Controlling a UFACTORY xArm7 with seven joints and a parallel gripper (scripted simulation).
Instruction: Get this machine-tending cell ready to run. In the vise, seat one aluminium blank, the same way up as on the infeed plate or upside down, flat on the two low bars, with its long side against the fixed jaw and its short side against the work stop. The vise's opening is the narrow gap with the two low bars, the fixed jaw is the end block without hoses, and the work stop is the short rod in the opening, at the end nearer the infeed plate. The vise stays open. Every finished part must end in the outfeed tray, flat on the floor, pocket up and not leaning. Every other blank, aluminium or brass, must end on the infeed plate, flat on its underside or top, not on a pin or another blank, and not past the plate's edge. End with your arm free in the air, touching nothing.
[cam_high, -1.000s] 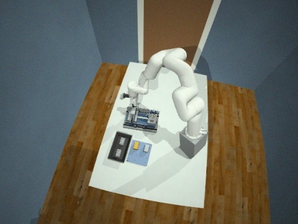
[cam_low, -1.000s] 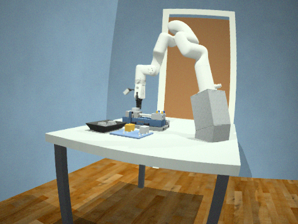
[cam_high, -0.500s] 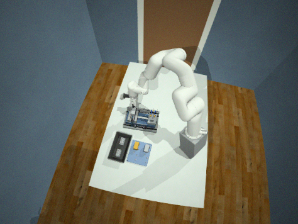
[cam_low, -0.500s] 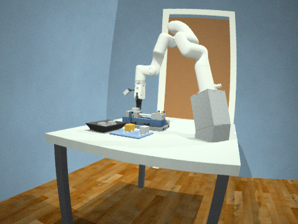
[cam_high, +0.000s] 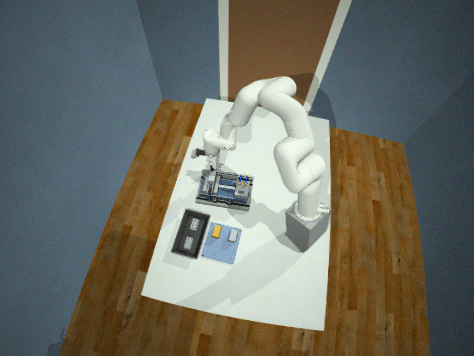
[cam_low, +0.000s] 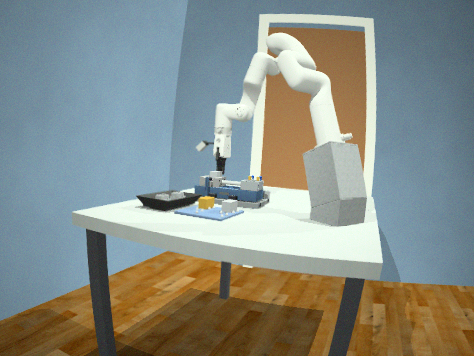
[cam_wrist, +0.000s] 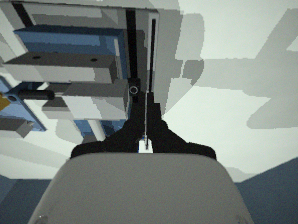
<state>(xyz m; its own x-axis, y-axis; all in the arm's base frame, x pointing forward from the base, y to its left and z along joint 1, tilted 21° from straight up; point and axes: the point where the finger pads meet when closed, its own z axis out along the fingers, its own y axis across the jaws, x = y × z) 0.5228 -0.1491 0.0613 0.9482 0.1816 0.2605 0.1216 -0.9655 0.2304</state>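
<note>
Right now my hand is 20 mm short of the fixed jaw, 90 mm to the right of it and 40 mm above it. Also, from my hand: vise: 80 mm behind, 80 mm to the left, 80 mm below; then hosed end block: 180 mm behind, 70 mm to the left, 40 mm below; then grey rail: 70 mm behind, 20 mm to the right, 90 mm below.
</note>
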